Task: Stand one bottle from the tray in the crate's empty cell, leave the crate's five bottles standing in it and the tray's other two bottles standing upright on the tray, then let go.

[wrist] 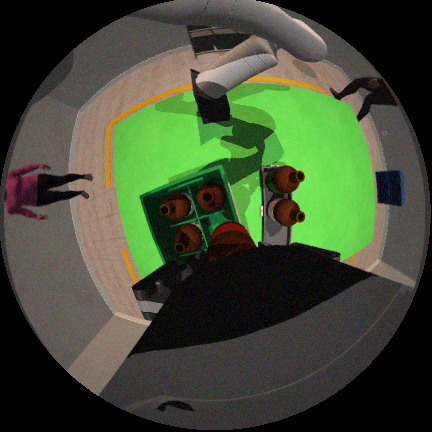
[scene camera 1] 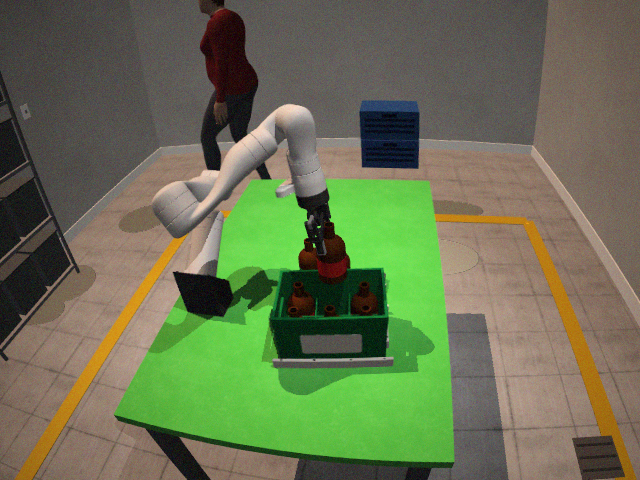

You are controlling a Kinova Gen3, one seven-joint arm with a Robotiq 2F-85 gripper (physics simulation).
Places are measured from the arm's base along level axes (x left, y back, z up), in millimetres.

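Pixels of known places: gripper, fingertip midpoint: (scene camera 1: 325,246); arm's base at its link origin: (wrist: 208,86) (scene camera 1: 201,276).
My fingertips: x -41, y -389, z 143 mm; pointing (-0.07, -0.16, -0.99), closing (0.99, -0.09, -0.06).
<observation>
For each thing: its top centre in the pictures, then the offset to it from my fingertips. "spot": a spot on its surface instead. Level surfaces: height alone.
- brown bottle with a red label, top centre: (wrist: 235,296) (scene camera 1: 328,224) dx -1, dy -12, dz +64 mm
- green crate at its top centre: (wrist: 196,245) (scene camera 1: 330,292) dx -69, dy -14, dz -91 mm
- grey tray at a spot on its surface: (wrist: 275,235) spot: dx +151, dy -98, dz -261 mm
- pale strip at a spot on its surface: (scene camera 1: 333,362) spot: dx -173, dy -23, dz -240 mm
- table at its surface level: dz -266 mm
My gripper (scene camera 1: 321,238) is shut on a brown bottle with a red label (scene camera 1: 332,267) (wrist: 231,239), held about upright. Its lower end overlaps the back part of the green crate (scene camera 1: 287,338) (wrist: 181,182), at the empty middle cell of the back row; its exact height is unclear. Five bottles stand in the crate, including the back-left one (scene camera 1: 300,303) (wrist: 210,196) and the back-right one (scene camera 1: 363,301). The grey tray (wrist: 275,235) lies behind the crate, bearing two upright bottles, one (wrist: 284,179) (scene camera 1: 308,258) and another (wrist: 286,212). The fingertips are hidden in the wrist view.
A pale strip (scene camera 1: 333,362) lies along the crate's front. The arm's black base plate (scene camera 1: 204,293) (wrist: 215,110) is left of the crate. A person in red (scene camera 1: 227,56) is beyond the table (scene camera 1: 330,413). Blue boxes (scene camera 1: 389,134) stand by the back wall.
</observation>
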